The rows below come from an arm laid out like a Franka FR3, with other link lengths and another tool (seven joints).
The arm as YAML. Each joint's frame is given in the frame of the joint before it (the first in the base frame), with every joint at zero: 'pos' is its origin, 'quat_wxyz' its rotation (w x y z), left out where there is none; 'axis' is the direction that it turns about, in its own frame. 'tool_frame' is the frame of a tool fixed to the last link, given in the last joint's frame.
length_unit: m
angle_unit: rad
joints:
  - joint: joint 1
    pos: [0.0, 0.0, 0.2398]
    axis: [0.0, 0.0, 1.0]
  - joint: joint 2
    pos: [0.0, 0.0, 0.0]
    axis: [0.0, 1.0, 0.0]
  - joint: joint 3
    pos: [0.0, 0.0, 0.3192]
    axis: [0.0, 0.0, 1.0]
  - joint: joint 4
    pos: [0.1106, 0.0, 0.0]
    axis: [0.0, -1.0, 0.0]
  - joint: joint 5
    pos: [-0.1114, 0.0, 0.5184]
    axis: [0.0, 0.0, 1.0]
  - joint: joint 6
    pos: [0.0, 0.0, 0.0]
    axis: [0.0, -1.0, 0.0]
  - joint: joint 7
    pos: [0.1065, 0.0, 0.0]
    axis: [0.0, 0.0, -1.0]
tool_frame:
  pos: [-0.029, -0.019, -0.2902]
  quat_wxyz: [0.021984, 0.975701, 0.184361, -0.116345]
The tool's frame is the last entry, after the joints.
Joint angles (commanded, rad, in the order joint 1, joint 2, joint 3, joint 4, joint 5, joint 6, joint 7), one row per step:
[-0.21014 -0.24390 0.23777 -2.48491 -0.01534 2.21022 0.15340]
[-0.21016 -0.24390 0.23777 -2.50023 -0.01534 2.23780 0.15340]
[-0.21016 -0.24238 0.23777 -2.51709 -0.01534 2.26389 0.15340]
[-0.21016 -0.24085 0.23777 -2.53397 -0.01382 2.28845 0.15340]
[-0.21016 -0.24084 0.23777 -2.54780 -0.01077 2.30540 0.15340]
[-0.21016 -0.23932 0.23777 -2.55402 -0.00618 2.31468 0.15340]
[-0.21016 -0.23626 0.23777 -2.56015 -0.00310 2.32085 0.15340]
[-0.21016 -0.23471 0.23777 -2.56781 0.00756 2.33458 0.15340]
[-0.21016 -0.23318 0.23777 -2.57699 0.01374 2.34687 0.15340]
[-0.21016 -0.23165 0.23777 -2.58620 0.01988 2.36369 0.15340]
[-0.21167 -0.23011 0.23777 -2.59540 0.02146 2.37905 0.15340]
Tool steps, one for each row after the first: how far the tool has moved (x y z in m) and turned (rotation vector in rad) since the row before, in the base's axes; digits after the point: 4 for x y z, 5 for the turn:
[-0.0001 -0.0003 -0.0064 0.00052 -0.01221 0.00100]
[-0.0018 -0.0003 -0.0081 0.00077 -0.00770 0.00083]
[-0.0024 0.0000 -0.0082 0.00186 -0.00618 -0.00030]
[-0.0028 0.0002 -0.0062 0.00247 -0.00316 -0.00171]
[-0.0012 0.0007 -0.0035 0.00381 -0.00167 -0.00288]
[-0.0024 0.0005 -0.0045 0.00290 0.00288 -0.00208]
[-0.0009 0.0016 -0.0041 0.00813 -0.00479 -0.00705]
[-0.0021 0.0008 -0.0048 0.00472 -0.00176 -0.00424]
[-0.0009 0.0007 -0.0045 0.00463 -0.00626 -0.00412]
[-0.0013 -0.0008 -0.0045 0.00133 -0.00470 -0.00253]

